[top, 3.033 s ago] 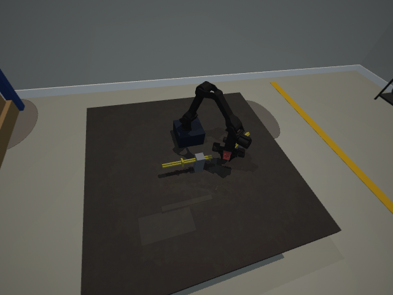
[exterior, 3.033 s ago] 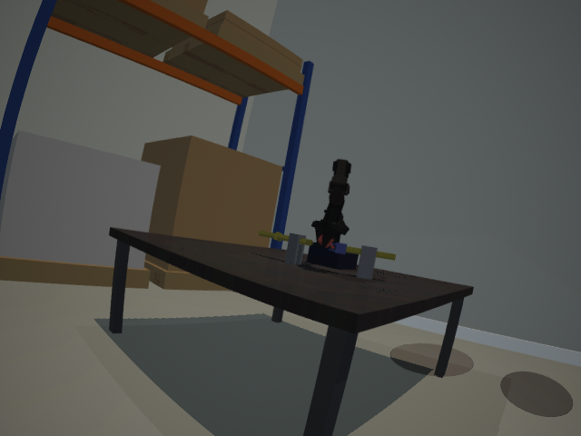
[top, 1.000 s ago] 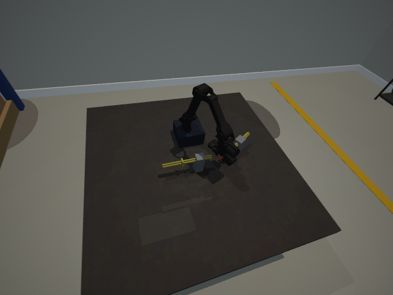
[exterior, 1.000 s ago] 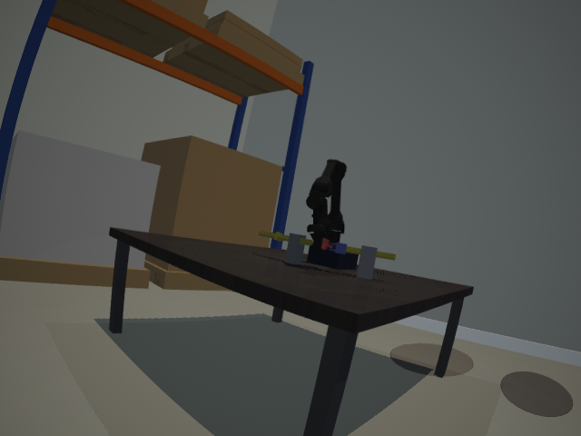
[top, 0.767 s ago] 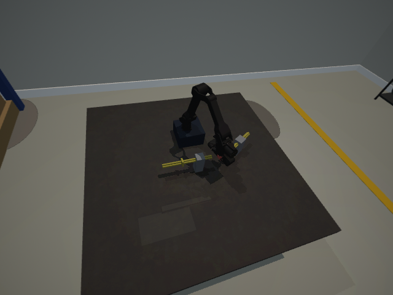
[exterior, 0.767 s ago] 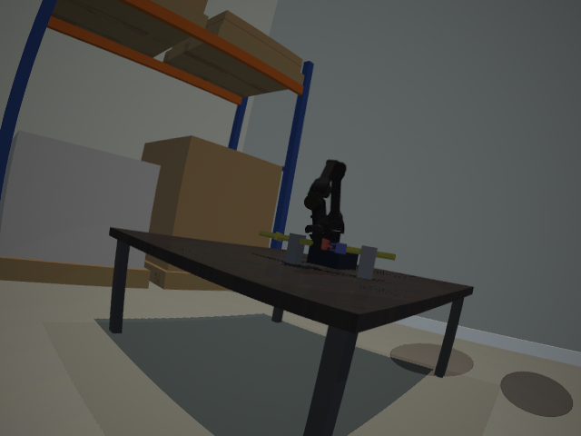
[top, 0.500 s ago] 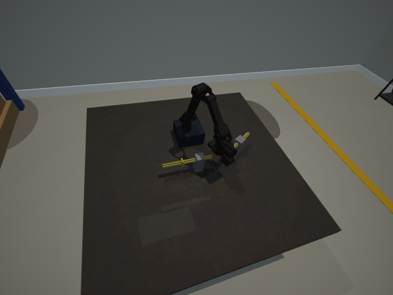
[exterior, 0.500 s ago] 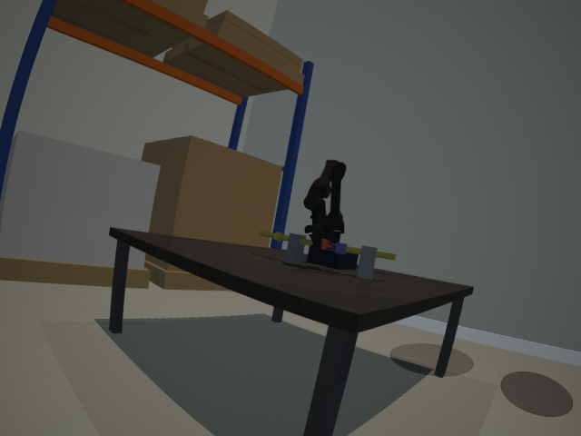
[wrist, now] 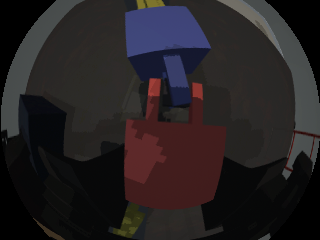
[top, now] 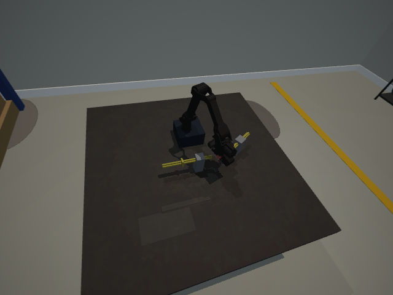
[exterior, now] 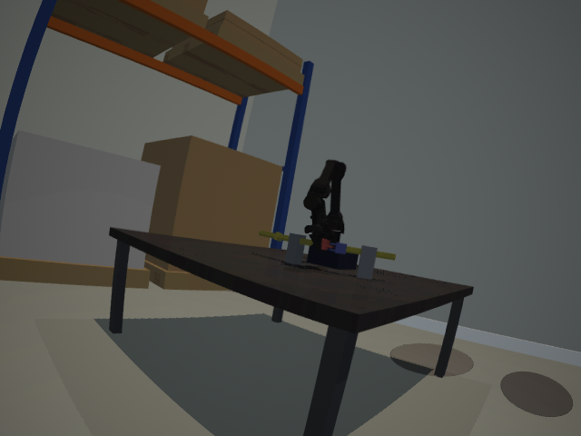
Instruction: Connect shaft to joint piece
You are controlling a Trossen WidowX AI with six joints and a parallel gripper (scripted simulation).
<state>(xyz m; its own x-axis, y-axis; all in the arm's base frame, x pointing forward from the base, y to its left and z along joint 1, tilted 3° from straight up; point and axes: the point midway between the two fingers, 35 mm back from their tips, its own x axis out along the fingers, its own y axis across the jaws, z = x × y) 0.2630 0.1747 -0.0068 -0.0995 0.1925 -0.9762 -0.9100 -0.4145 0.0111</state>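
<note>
The red joint piece lies 3 cm above my gripper tip.
</note>
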